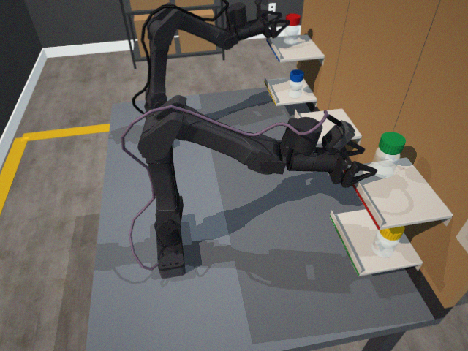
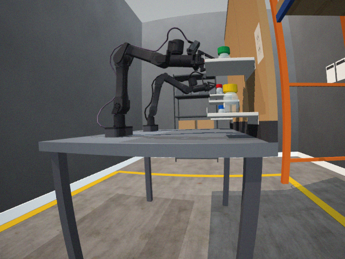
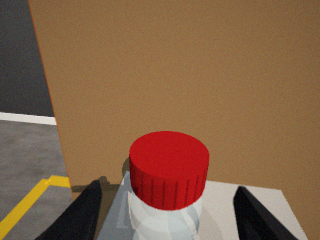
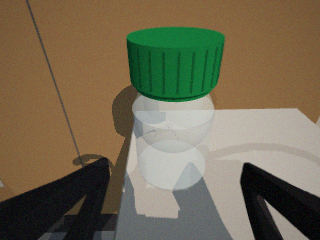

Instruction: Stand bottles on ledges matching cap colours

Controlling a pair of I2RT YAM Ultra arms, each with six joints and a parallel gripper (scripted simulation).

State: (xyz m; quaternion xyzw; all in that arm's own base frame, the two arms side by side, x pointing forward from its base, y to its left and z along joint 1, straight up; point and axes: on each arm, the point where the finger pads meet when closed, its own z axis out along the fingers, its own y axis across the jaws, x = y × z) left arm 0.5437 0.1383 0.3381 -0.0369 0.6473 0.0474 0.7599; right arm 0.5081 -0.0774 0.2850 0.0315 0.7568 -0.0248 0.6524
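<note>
My right gripper is now 5 cm short of the green-capped bottle. The rest, counted from my right hand: blue-capped bottle: 68 cm to the left, 19 cm below, 9 cm ahead; brown wall: 32 cm to the left, 17 cm ahead, 12 cm above; yellow-capped bottle: 19 cm below, 11 cm to the right, 5 cm ahead.
My left hand is 50 mm above the red-capped bottle and 40 mm short of it. From my left hand the other things lie so: blue-capped bottle (240 mm below, 90 mm to the right, 40 mm ahead); then green-capped bottle (770 mm to the right, 50 mm below, 10 mm ahead); then brown wall (450 mm to the right, 120 mm ahead, 70 mm above).
</note>
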